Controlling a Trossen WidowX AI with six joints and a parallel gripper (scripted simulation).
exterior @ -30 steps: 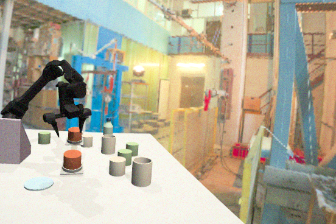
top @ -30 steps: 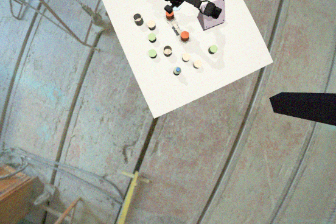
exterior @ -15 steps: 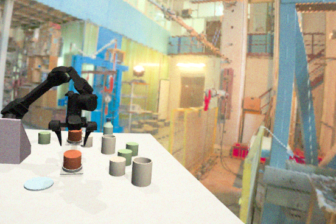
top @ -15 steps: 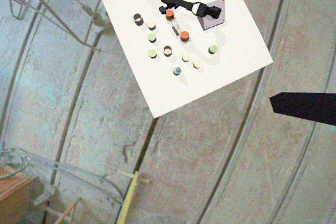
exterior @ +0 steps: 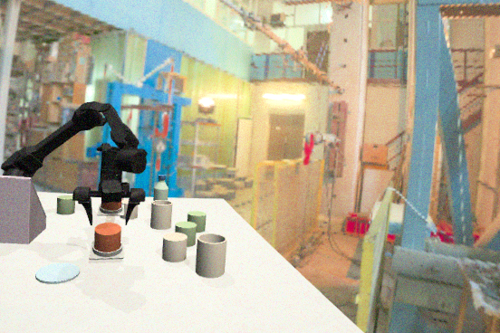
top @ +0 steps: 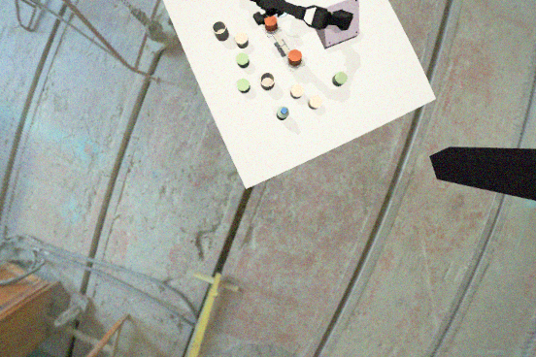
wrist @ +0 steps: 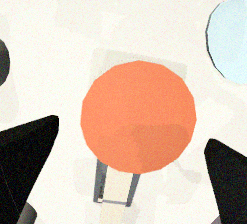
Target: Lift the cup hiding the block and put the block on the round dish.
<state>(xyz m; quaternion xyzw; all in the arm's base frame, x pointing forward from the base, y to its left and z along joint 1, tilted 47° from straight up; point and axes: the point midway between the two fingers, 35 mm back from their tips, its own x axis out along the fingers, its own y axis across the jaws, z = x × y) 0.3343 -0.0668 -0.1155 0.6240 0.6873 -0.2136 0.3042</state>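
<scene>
The teal block lies 6 cm below my gripper tip. From my gripper tip the other things lie so: orange cup (4 cm below, 2 cm to the right); then pale blue round dish (10 cm to the right, 10 cm below, 10 cm behind); then blue-topped cylinder (50 cm to the left, 13 cm ahead, 1 cm above).
</scene>
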